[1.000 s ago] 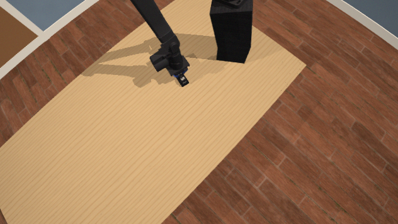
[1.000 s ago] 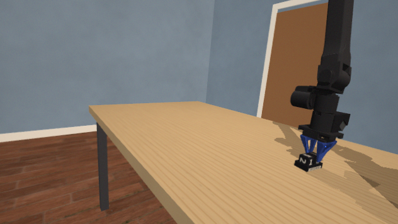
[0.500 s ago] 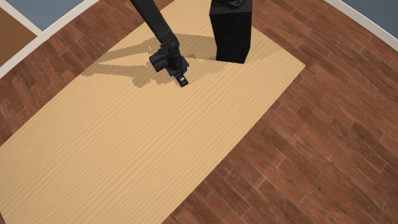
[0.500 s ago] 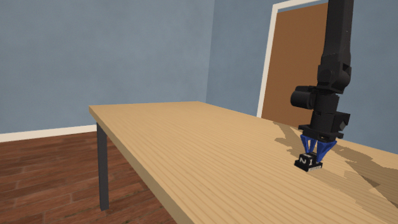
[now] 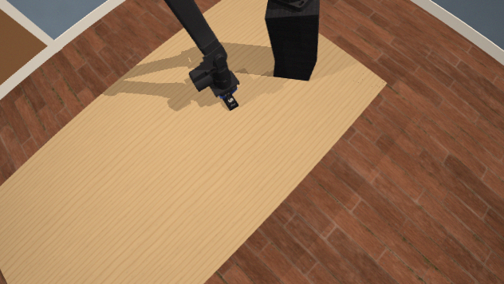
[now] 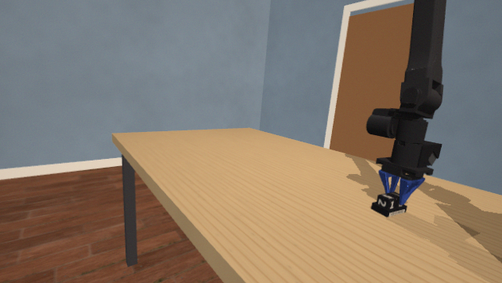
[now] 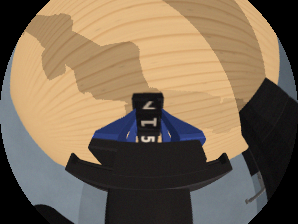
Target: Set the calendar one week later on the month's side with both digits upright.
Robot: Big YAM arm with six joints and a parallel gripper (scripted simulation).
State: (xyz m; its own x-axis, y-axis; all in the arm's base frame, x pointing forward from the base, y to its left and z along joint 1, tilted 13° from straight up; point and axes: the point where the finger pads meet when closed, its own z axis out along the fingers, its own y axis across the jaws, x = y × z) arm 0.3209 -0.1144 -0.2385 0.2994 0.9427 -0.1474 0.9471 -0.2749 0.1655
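The black date cube is right at my hand. The rest, counted from my hand: black tray (10 mm ahead, 20 mm to the left, 20 mm below); black cube (10 mm ahead, 30 mm to the left).
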